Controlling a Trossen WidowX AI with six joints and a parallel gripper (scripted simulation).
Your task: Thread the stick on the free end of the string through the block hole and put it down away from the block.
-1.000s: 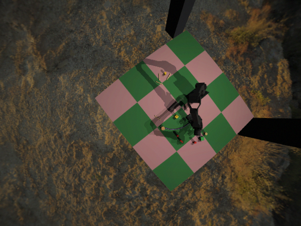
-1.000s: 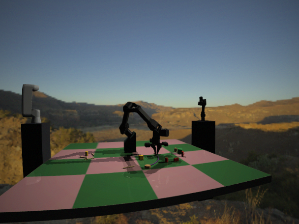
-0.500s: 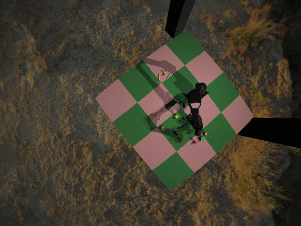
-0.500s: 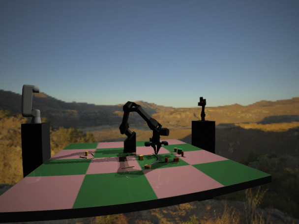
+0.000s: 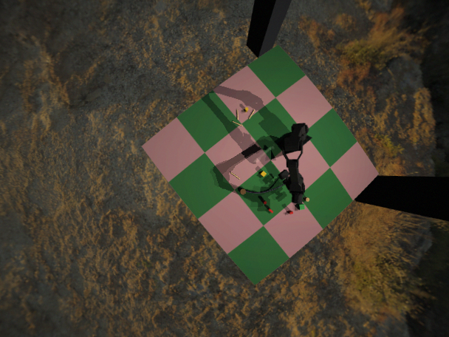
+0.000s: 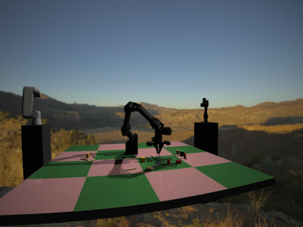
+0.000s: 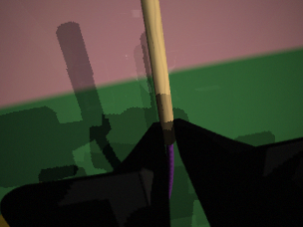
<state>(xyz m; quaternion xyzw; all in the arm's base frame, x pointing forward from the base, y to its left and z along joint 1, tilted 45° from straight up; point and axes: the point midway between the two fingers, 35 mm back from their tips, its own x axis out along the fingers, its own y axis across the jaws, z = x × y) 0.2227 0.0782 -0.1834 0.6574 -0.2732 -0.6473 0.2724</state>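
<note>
My gripper tip is 190 mm short of the red cylinder, 20 mm to the right of it and 10 mm above it. The rest, counted from my gripper tip: stick: 20 mm behind; then wooden cylinder: 60 mm behind, 190 mm to the left, 10 mm below; then yellow wooden block: 80 mm ahead, 140 mm to the right, 10 mm below.
</note>
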